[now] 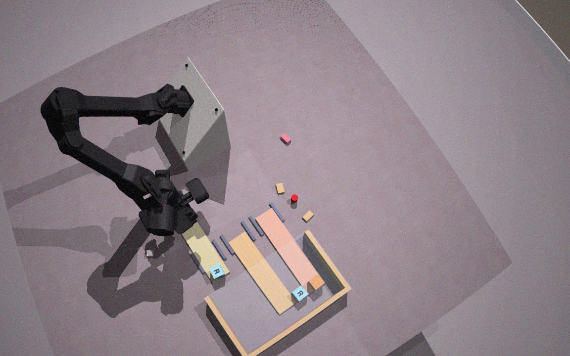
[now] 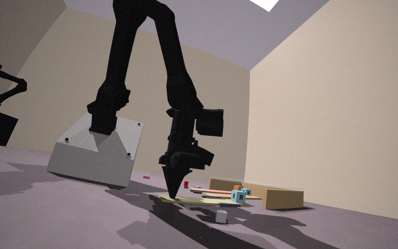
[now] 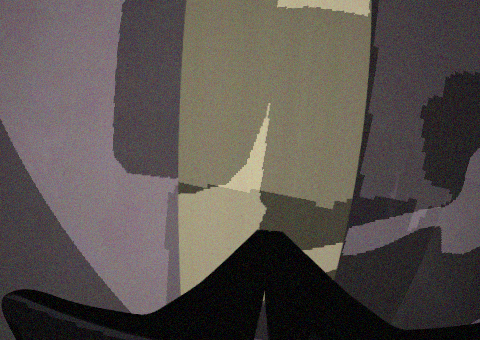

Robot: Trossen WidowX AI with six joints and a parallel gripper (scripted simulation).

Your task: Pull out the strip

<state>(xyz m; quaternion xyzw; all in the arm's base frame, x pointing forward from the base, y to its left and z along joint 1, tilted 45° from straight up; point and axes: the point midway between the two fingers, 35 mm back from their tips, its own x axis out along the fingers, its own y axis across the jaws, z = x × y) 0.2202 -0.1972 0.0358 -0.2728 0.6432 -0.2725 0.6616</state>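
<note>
The white cube lies 50 mm ahead of my gripper tip and 130 mm to the right of it. From my gripper tip the other things lie so: pink block: 30 mm behind, 380 mm to the left; red peg: 140 mm ahead, 290 mm to the left, 10 mm above.
</note>
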